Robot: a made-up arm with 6 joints.
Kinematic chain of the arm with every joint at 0, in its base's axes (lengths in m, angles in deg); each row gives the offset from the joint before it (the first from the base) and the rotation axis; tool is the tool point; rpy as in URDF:
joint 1: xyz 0 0 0.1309 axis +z
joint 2: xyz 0 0 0 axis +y
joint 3: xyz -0.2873 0 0.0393 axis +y
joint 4: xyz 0.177 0 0.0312 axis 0.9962 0 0.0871
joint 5: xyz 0 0 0 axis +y
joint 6: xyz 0.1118 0 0.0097 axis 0.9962 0 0.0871
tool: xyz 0 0 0 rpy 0 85 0
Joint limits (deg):
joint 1: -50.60..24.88
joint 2: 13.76..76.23
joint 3: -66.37..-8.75
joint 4: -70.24..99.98
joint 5: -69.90..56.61
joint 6: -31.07..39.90
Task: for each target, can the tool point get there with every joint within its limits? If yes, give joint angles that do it. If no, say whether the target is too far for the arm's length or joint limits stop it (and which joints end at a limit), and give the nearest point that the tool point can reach.
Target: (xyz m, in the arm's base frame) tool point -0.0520 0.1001 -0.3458
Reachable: no: joint limits stop it (at a limit: joint 1, joint 2, joint 3, joint 5) | nearest point -0.0156 0.0247 0.1593 | short by 0.512 m
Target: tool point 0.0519 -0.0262 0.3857
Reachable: yes | joints -14.74 36.83 -19.99 7.83 -52.69 21.84
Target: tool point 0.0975 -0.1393 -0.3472
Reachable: no: joint limits stop it (at a limit: joint 1, joint 2, joint 3) | nearest point 0.0521 -0.0671 0.1571 | short by 0.511 m
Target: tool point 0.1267 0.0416 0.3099
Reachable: yes | joints 17.89 53.28 -17.27 -0.58 -33.13 -11.62
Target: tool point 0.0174 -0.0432 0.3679
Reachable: yes | joints -21.66 25.20 -29.23 60.23 -20.28 13.29
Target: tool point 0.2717 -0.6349 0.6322
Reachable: no: too far | nearest point 0.1286 -0.2146 0.4603 | short by 0.476 m
